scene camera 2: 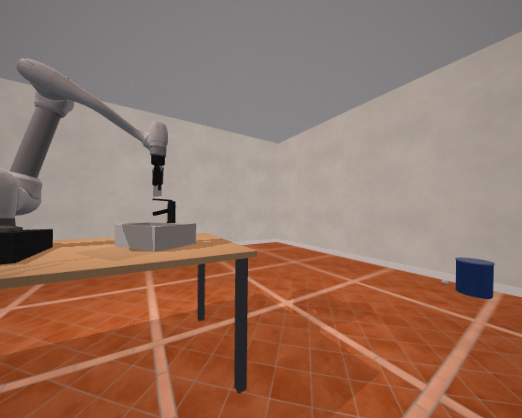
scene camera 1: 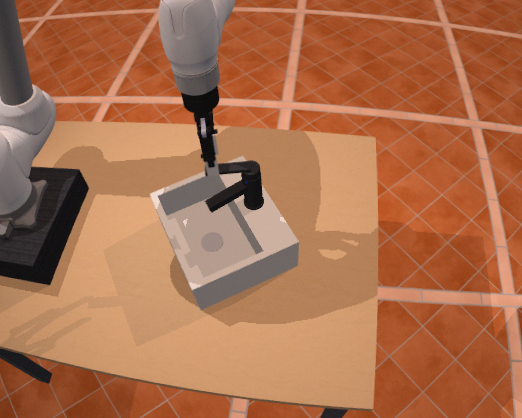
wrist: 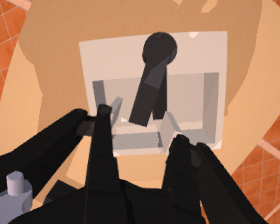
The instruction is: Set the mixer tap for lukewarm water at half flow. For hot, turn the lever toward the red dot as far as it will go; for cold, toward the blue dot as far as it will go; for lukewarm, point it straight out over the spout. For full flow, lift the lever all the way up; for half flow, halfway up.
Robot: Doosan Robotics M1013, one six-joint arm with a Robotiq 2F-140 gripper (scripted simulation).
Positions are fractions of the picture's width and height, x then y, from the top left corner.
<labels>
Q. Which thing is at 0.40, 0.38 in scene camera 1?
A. My gripper.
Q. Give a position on a black mixer tap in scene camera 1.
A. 0.49, 0.48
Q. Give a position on a grey sink block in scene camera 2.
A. At 0.29, 0.57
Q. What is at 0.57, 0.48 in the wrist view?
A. A black mixer tap.
</labels>
